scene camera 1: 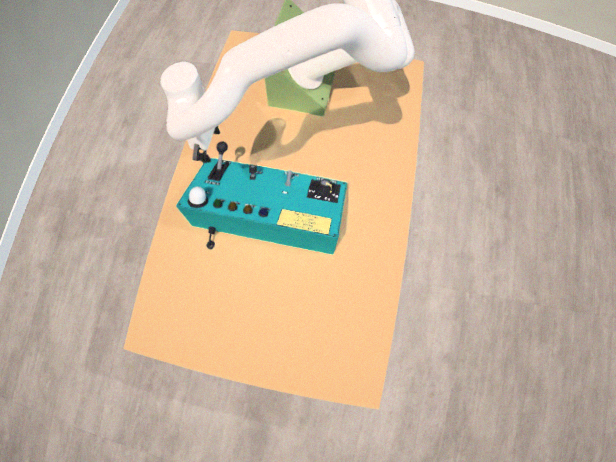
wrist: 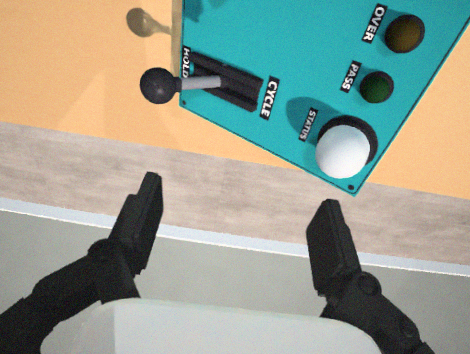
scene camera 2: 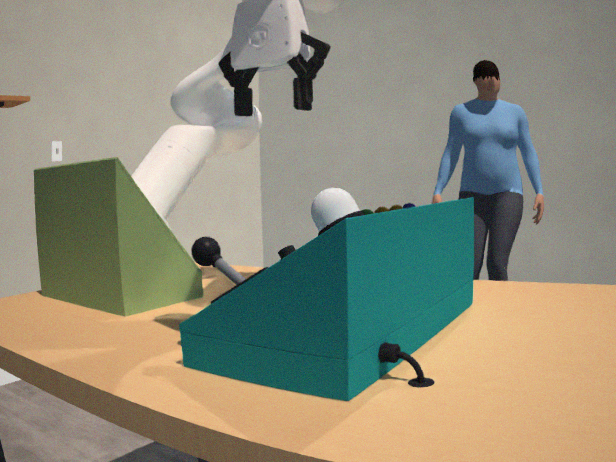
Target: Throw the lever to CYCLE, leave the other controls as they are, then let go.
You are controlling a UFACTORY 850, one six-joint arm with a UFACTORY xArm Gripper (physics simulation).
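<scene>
The lever [scene camera 1: 222,147] [scene camera 2: 206,251] [wrist: 159,85] has a black ball on a grey shaft. It leans toward the HOLD end of its black slot, away from the CYCLE label [wrist: 269,98], and its ball overhangs the panel's low edge. The teal control box [scene camera 1: 260,232] [scene camera 2: 405,270] [wrist: 235,30] carries it. My gripper [scene camera 1: 210,144] [scene camera 2: 273,110] [wrist: 240,203] is open, with nothing between its fingers. It hangs well above the box, near the lever end, and does not touch the lever. In the wrist view the lever lies ahead of the left finger.
The white status dome [scene camera 1: 197,196] [scene camera 2: 334,209] [wrist: 343,151] is at the lever end. Coloured buttons, a black knob [scene camera 1: 253,171], a toggle switch [scene camera 1: 289,178] and a program dial [scene camera 1: 326,186] are also on the box. A green wedge [scene camera 1: 295,97] [scene camera 2: 80,235] stands behind. A person [scene camera 2: 490,145] stands beyond the table.
</scene>
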